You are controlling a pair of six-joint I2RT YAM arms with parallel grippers.
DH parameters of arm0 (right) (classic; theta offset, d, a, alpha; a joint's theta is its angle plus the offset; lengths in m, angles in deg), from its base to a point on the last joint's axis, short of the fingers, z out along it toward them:
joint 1: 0 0.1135 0.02 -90
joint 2: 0 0 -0.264 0
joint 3: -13.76 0 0.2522 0
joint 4: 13.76 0 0.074 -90
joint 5: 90 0 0 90
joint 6: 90 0.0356 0 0
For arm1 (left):
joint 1: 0 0.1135 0.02 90
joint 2: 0 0 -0.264 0
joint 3: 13.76 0 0.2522 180
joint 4: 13.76 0 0.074 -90
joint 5: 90 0 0 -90
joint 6: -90 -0.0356 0 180
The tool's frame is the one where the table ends.
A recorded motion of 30 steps. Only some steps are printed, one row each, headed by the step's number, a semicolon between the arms.
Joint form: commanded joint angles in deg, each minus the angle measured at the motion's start. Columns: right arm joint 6, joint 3, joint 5, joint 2, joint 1, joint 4; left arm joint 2, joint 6, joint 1, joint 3, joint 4, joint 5.
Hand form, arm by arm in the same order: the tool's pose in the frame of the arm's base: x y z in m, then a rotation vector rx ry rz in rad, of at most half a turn. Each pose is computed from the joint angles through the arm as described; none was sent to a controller.
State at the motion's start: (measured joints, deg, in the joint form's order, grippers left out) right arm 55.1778 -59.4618 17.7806 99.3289 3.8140 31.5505; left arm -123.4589 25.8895 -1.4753 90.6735 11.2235 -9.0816
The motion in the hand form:
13: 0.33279 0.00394 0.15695 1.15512 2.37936 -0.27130; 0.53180 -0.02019 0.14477 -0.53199 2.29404 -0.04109
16: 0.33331 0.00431 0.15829 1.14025 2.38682 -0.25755; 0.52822 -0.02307 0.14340 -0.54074 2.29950 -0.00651
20: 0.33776 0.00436 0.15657 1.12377 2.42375 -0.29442; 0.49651 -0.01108 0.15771 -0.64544 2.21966 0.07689
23: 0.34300 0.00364 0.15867 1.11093 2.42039 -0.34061; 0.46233 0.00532 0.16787 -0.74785 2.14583 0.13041
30: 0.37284 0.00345 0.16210 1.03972 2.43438 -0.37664; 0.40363 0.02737 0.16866 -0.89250 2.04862 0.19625
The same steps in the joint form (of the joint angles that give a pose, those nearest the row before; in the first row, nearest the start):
13: -4.38 -1.01 5.25 2.01 -0.74 -2.19; -13.73 -0.84 -1.33 16.63 4.59 -0.40
16: -5.08 -1.09 4.64 1.83 -0.74 -2.37; -13.22 -0.67 -1.78 15.60 4.86 -2.16
20: -6.05 -3.02 4.98 3.50 -0.74 -0.10; -4.71 1.97 -0.99 3.49 -0.48 -7.70
23: -6.66 -4.87 6.73 4.55 -0.74 1.23; 3.29 4.51 0.59 -7.68 -5.06 -11.39
30: -10.26 -12.77 7.88 10.00 -0.91 2.90; 14.56 8.30 3.23 -24.75 -11.91 -15.79

